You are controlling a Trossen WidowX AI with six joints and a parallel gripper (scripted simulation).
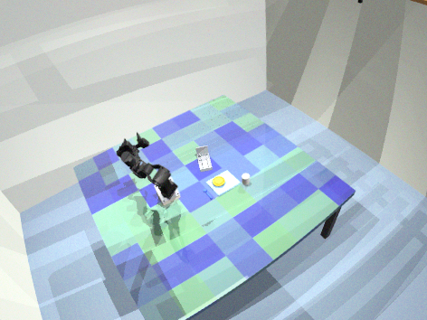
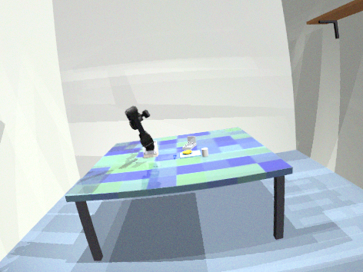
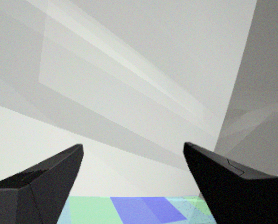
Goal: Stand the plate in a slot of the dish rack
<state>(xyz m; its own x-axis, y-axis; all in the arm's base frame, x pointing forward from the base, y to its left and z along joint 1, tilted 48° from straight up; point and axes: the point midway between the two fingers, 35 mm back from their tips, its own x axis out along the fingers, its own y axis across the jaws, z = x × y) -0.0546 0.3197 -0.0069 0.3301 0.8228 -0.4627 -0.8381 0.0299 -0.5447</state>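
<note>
The yellow plate lies 330 mm ahead of my gripper tip, 330 mm to the right of it and 300 mm below it. Round my gripper tip: small blue object (230 mm ahead, 350 mm to the right, 310 mm below); then small white cup (450 mm ahead, 420 mm to the right, 290 mm below); then dish rack (350 mm ahead, 140 mm to the right, 290 mm below).
</note>
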